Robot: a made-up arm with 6 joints.
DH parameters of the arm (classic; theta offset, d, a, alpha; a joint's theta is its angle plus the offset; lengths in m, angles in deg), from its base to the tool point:
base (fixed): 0 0.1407 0 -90
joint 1: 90 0.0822 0.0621 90
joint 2: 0 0.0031 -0.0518 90
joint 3: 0 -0.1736 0.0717 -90
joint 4: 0 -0.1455 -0.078 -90
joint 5: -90 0.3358 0.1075 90
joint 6: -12.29 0 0.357 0
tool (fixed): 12.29 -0.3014 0 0
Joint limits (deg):
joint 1: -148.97..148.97
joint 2: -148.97..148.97
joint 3: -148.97..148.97
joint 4: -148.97..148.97
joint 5: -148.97..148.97
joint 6: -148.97..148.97
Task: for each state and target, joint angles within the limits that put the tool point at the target. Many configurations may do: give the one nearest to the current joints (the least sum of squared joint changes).
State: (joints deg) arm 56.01 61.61 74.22 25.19 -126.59 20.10
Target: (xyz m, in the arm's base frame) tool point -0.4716 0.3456 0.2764
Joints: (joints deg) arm 44.01 67.96 103.58 39.19 -135.91 -12.15
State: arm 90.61 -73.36 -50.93 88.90 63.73 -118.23
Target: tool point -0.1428 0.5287 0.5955
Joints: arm 110.69 -86.49 -30.79 64.23 42.55 -148.97
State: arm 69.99 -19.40 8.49 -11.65 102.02 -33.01
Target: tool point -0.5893 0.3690 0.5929
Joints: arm 75.66 -18.30 3.38 -5.16 114.25 -2.73
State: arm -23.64 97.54 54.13 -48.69 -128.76 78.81
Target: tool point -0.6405 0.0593 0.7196
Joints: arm -30.09 84.11 62.74 -23.04 -117.18 42.47
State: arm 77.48 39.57 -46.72 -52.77 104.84 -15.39
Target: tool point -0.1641 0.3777 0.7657
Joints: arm 83.10 44.43 -22.79 -33.71 95.04 -0.56
